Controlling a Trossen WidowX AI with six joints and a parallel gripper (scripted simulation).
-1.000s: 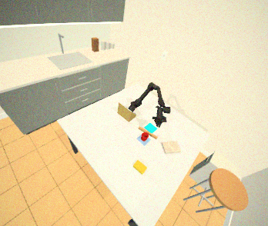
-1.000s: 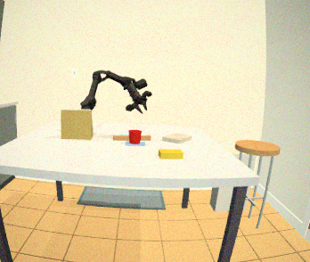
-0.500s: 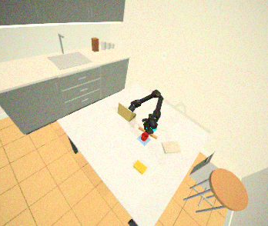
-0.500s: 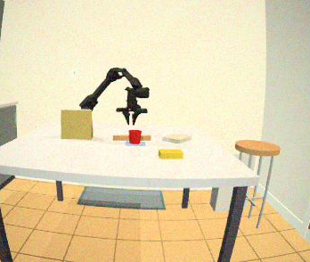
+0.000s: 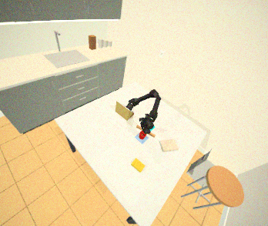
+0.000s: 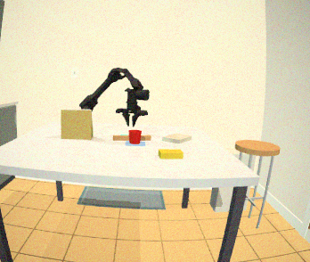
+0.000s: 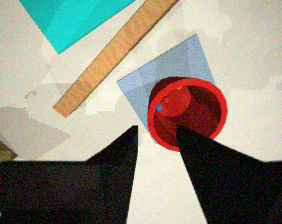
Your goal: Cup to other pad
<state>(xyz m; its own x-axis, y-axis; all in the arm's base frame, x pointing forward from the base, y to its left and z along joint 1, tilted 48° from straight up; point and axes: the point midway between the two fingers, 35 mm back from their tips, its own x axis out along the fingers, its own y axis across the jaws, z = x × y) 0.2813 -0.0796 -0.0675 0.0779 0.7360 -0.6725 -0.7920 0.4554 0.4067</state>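
Now: the red cup 2 cm ahead of my gripper tip, 2 cm to the right of it and 6 cm below it. The rest, counted from my gripper tip: pale blue pad (3 cm ahead, 2 cm to the right, 10 cm below); blue marble (1 cm to the right, 8 cm below); wooden bar (2 cm ahead, 7 cm to the left, 9 cm below).
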